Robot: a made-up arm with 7 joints. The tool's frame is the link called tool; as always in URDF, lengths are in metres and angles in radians. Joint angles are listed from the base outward. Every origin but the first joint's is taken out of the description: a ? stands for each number. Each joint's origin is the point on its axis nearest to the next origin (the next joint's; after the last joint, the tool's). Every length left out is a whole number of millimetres.
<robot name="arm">
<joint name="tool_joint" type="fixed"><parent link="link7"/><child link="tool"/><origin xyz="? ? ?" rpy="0 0 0"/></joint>
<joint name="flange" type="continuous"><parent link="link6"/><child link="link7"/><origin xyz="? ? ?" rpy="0 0 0"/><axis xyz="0 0 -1"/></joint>
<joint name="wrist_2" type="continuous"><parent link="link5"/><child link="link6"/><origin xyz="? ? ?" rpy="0 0 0"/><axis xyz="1 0 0"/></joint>
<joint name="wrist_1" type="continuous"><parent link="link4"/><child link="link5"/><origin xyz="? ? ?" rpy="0 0 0"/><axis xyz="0 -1 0"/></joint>
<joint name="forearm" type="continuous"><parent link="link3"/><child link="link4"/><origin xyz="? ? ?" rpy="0 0 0"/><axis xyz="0 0 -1"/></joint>
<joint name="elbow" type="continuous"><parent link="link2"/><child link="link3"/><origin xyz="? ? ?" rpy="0 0 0"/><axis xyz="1 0 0"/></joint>
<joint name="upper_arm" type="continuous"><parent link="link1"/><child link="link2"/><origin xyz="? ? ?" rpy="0 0 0"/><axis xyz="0 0 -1"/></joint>
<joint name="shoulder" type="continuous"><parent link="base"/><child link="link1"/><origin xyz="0.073 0 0.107" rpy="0 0 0"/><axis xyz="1 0 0"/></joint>
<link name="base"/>
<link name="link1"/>
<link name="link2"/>
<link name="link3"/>
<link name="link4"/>
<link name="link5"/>
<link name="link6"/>
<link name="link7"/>
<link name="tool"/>
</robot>
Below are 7 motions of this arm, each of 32 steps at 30 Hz.
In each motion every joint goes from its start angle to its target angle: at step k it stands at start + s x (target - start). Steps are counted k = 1, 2, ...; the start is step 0. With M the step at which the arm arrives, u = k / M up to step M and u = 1 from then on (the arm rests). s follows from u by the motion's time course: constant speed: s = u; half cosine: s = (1 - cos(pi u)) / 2; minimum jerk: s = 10 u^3 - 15 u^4 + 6 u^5.
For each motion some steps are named. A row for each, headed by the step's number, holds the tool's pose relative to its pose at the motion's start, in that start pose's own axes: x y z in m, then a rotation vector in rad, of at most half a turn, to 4 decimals.
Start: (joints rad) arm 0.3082 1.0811 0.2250 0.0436 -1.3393 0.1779 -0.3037
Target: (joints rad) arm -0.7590 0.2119 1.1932 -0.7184 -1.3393 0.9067 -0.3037
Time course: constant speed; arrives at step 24
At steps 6, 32:
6: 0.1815 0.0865 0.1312 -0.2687 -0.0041 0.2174
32: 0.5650 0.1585 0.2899 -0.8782 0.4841 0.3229

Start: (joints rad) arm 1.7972 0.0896 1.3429 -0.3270 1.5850 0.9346 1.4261
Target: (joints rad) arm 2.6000 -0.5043 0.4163 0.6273 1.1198 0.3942 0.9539
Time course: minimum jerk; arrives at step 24
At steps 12, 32:
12: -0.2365 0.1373 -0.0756 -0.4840 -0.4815 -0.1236
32: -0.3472 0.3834 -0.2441 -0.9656 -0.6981 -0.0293

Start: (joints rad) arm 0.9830 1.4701 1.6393 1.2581 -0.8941 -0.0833 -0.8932
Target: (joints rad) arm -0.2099 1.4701 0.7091 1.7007 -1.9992 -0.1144 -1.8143
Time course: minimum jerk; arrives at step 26
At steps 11, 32:
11: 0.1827 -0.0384 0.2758 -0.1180 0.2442 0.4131
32: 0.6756 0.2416 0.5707 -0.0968 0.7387 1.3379

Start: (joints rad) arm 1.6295 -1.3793 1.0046 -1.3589 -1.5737 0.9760 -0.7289
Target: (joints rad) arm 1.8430 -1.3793 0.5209 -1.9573 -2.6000 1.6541 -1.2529
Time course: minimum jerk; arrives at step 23
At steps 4, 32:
4: -0.0178 0.0009 -0.0006 0.0136 0.0203 -0.0318
32: -0.4139 0.4612 0.0980 -0.1403 0.0055 -0.9631

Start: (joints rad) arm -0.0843 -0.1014 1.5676 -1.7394 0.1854 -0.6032 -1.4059
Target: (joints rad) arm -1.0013 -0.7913 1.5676 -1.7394 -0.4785 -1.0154 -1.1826
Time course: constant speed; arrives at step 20
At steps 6, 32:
6: 0.0686 0.0355 -0.0055 0.4009 -0.0439 0.1381
32: 0.2595 0.2131 0.0945 1.2019 -0.2008 0.5496

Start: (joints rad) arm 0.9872 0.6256 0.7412 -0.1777 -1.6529 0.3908 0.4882
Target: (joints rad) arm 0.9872 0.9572 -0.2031 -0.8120 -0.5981 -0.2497 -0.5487
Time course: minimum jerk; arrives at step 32
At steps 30, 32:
30: -0.6629 -0.0458 0.1447 -1.1941 -0.6510 0.2042
32: -0.6638 -0.0451 0.1441 -1.1976 -0.6495 0.2044

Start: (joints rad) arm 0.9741 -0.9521 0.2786 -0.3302 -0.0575 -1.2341 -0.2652
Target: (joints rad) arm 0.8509 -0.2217 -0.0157 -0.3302 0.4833 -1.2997 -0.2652
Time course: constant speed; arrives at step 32
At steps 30, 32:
30: -0.1382 0.0642 0.0286 -0.3996 0.5929 -0.5596
32: -0.1402 0.0740 0.0349 -0.4366 0.6316 -0.5859

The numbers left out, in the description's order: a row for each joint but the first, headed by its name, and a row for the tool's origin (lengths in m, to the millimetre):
tool: -0.006 -0.015 0
flange: 0 -0.303 0.238
wrist_2: 0.192 0 0.041
wrist_1: -0.074 -0.031 0
forearm: 0 -0.094 -0.278
elbow: 0.097 0.094 0
upper_arm: 0 0.362 -0.043

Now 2 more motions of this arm.
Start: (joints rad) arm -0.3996 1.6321 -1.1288 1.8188 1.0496 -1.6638 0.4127
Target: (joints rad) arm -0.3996 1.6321 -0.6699 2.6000 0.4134 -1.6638 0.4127
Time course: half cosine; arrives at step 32
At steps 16, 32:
16: 0.0465 0.2210 0.0654 -0.3854 -0.0378 0.5358
32: -0.0312 0.4297 0.0029 -0.8078 -0.0203 1.0095

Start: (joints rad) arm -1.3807 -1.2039 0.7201 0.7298 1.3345 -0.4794 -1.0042
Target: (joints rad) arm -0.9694 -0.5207 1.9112 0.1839 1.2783 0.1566 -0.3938
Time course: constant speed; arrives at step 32
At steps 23, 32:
23: 0.0548 0.3257 -0.1867 1.0303 -0.5521 -1.4067
32: 0.2974 0.4760 -0.1558 1.3928 -0.9012 -1.9971

